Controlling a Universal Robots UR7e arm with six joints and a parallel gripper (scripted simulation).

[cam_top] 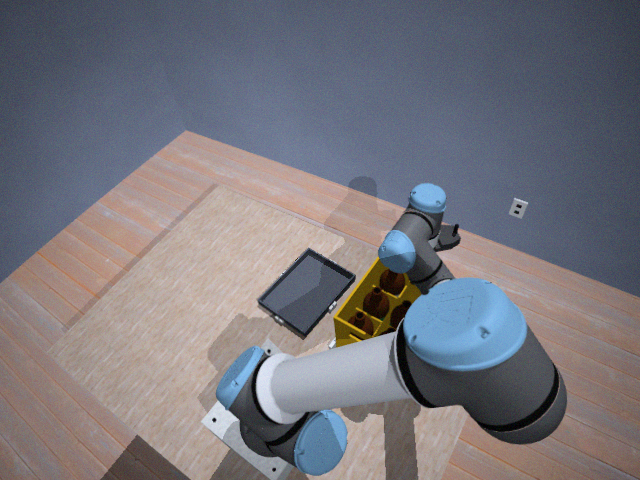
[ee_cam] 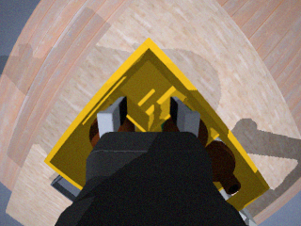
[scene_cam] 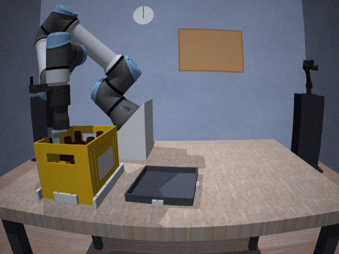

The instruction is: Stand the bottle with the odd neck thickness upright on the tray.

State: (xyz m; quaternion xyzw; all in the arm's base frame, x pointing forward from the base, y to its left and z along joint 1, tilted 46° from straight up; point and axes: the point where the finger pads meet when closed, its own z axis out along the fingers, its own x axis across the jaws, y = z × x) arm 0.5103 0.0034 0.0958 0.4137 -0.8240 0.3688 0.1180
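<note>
Now: hand 10 mm past the bottle, 90 mm to the right of it and 70 mm above it. Round my hand: dark tray 150 mm behind, 300 mm to the left, 150 mm below; then yellow crate 90 mm behind, 40 mm to the left, 80 mm below.
</note>
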